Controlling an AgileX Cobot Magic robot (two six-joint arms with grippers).
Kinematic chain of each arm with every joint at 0, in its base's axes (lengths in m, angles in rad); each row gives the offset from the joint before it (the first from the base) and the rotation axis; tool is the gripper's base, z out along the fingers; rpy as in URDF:
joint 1: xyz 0 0 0.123 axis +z
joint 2: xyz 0 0 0 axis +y
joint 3: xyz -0.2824 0 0.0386 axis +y
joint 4: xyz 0.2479 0 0.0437 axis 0.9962 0 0.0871
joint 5: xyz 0 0 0 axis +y
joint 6: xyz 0.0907 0 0.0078 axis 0.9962 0 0.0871
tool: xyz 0 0 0 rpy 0 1.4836 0
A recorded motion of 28 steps. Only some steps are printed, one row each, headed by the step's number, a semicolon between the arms.
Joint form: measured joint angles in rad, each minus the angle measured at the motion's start. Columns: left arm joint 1, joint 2, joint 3, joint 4, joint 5, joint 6; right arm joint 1, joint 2, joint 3, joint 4, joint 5, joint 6.
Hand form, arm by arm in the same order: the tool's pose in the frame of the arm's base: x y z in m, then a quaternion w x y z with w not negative. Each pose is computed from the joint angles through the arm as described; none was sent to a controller.
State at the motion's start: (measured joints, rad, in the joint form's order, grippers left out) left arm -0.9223 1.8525 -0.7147 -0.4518 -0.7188 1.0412; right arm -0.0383 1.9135 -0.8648 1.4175 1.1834 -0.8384
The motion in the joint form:
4: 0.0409 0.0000 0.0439 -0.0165 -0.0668 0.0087; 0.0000 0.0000 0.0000 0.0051 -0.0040 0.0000
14: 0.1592 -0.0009 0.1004 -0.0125 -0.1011 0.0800; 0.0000 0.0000 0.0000 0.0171 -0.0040 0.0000
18: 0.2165 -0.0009 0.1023 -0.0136 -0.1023 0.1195; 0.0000 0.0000 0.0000 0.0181 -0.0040 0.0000
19: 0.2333 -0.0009 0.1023 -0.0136 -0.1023 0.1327; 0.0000 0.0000 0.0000 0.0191 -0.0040 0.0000
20: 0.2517 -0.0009 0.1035 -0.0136 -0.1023 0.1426; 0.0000 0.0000 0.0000 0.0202 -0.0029 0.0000
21: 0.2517 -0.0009 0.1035 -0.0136 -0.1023 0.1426; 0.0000 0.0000 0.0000 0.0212 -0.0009 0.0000
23: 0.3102 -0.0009 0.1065 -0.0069 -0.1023 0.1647; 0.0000 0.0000 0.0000 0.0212 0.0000 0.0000
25: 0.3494 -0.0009 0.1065 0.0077 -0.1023 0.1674; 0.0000 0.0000 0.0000 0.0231 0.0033 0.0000
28: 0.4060 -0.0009 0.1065 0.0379 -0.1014 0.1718; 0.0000 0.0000 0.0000 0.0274 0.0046 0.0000
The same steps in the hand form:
4: 0.2327 -0.2366 0.1398 0.56877 0.51554 0.63536 0.08390; 0.3053 0.0716 0.1474 0.02319 0.09329 0.82871 0.55135
14: 0.2500 -0.1979 0.1312 0.54852 0.50788 0.64806 0.14564; 0.3062 0.0717 0.1480 0.02569 0.09737 0.82635 0.55409
18: 0.2606 -0.1829 0.1309 0.54038 0.50190 0.65297 0.17237; 0.3062 0.0718 0.1481 0.02590 0.09771 0.82615 0.55431
19: 0.2636 -0.1785 0.1309 0.53774 0.50072 0.65388 0.18046; 0.3063 0.0718 0.1481 0.02611 0.09805 0.82595 0.55454
20: 0.2666 -0.1734 0.1307 0.53464 0.49823 0.65618 0.18806; 0.3063 0.0718 0.1482 0.02608 0.09821 0.82551 0.55516
21: 0.2666 -0.1734 0.1307 0.53464 0.49823 0.65618 0.18806; 0.3063 0.0719 0.1484 0.02581 0.09816 0.82492 0.55607
23: 0.2756 -0.1575 0.1301 0.52601 0.48937 0.66347 0.20892; 0.3062 0.0719 0.1485 0.02559 0.09798 0.82474 0.55637
25: 0.2814 -0.1475 0.1303 0.52286 0.48260 0.66771 0.21883; 0.3062 0.0721 0.1488 0.02520 0.09798 0.82370 0.55792
28: 0.2891 -0.1333 0.1306 0.51841 0.47656 0.67096 0.23230; 0.3064 0.0721 0.1491 0.02579 0.09918 0.82258 0.55934

